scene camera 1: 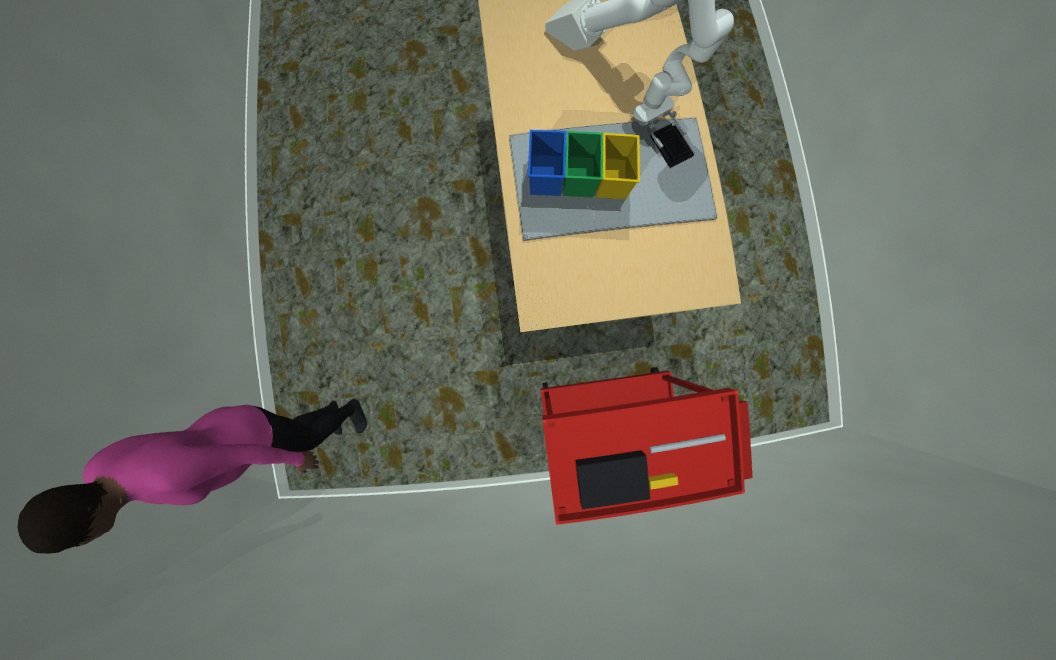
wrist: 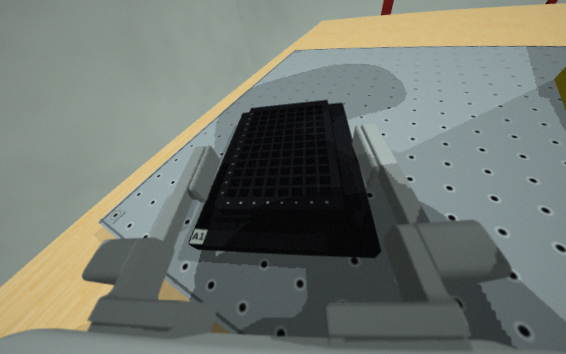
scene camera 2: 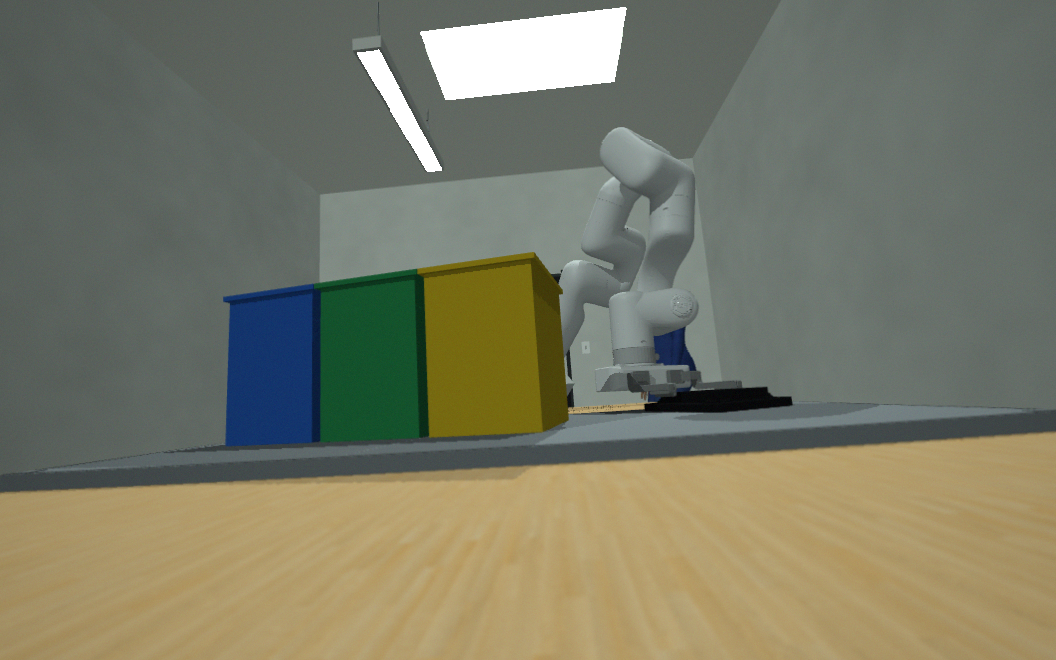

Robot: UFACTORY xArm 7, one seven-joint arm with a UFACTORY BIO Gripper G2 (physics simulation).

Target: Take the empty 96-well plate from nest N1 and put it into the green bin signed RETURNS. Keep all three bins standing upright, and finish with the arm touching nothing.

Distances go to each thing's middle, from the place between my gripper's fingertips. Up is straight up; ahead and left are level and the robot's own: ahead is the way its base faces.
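Labels:
The black 96-well plate (scene camera 2: 734,394) has my gripper 10 mm above it and 10 mm short of it. Measured from my hand, the black nest (scene camera 2: 713,407) is 10 mm ahead and 20 mm below. The yellow bin (scene camera 2: 495,363) is 120 mm ahead of my hand, 280 mm to the right of it and 60 mm above it, whereas the green bin (scene camera 2: 373,367) sits 410 mm to the right of my hand, 100 mm ahead of it and, again, 60 mm above it.

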